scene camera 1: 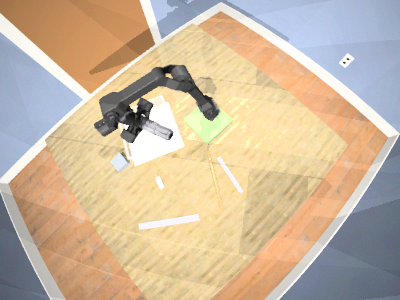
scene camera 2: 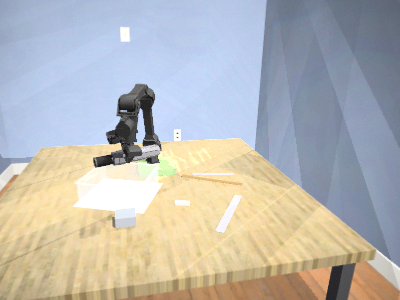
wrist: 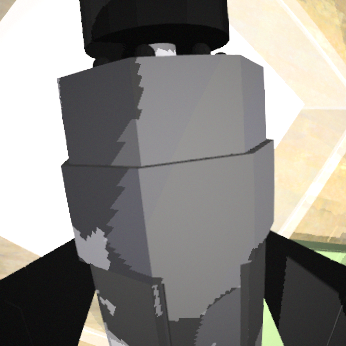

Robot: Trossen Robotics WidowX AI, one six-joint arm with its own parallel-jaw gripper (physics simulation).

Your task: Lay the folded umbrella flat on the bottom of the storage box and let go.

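Frame: origin at the arm's base, x ahead, y left, z up, level; centimetres.
Seen in the pictures: gripper, fingertip midpoint: [scene camera 1: 145, 123] [scene camera 2: 126, 159] [wrist: 175, 237]; arm's base, link origin: [scene camera 1: 210, 114] [scene camera 2: 152, 161].
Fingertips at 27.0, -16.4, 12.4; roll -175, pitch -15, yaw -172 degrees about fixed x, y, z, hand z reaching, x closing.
Pixels of each thing's top centre, then the offset from my fingertips to it, as dx, dy, dz.
- folded umbrella, top centre: [scene camera 2: 127, 149] [scene camera 1: 142, 120] +0.2, +0.9, +4.4
- storage box, top centre: [wrist: 150, 145] [scene camera 2: 120, 173] [scene camera 1: 145, 125] +0.1, -2.9, -5.9
- grey block, top centre: [scene camera 2: 125, 213] [scene camera 1: 118, 161] +23.3, -3.9, -12.1
- small white block, top centre: [scene camera 2: 182, 201] [scene camera 1: 159, 182] +16.8, +19.5, -14.5
- long pale bar, top centre: [scene camera 2: 229, 211] [scene camera 1: 168, 222] +28.3, +35.4, -15.4
- thinner strip, top centre: [scene camera 1: 229, 174] [scene camera 2: 213, 173] -8.7, +43.5, -15.4
- orange stick, top centre: [scene camera 2: 211, 178] [scene camera 1: 215, 180] -1.8, +39.7, -14.5
The folded umbrella [scene camera 1: 159, 129] [scene camera 2: 150, 151] [wrist: 200, 200] has a grey faceted body and a black end. It is held roughly level above the storage box. My gripper [scene camera 1: 138, 122] [scene camera 2: 132, 153] [wrist: 175, 237] is shut on the umbrella, with one dark finger on each side of it in the wrist view. The storage box [scene camera 1: 155, 150] [scene camera 2: 90, 186] [wrist: 30, 150] has a white bottom and pale, see-through walls. The umbrella and the arm hide part of the box in scene camera 1. The umbrella is apart from the box bottom.
A green slab [scene camera 1: 200, 131] [scene camera 2: 167, 169] lies by the arm's base. A grey block [scene camera 1: 120, 162] [scene camera 2: 125, 218] stands near the box. A small white block [scene camera 1: 159, 182] [scene camera 2: 182, 203], a long pale bar [scene camera 1: 169, 222] [scene camera 2: 229, 214], a thinner strip [scene camera 1: 230, 175] and an orange stick [scene camera 1: 214, 174] lie on the table.
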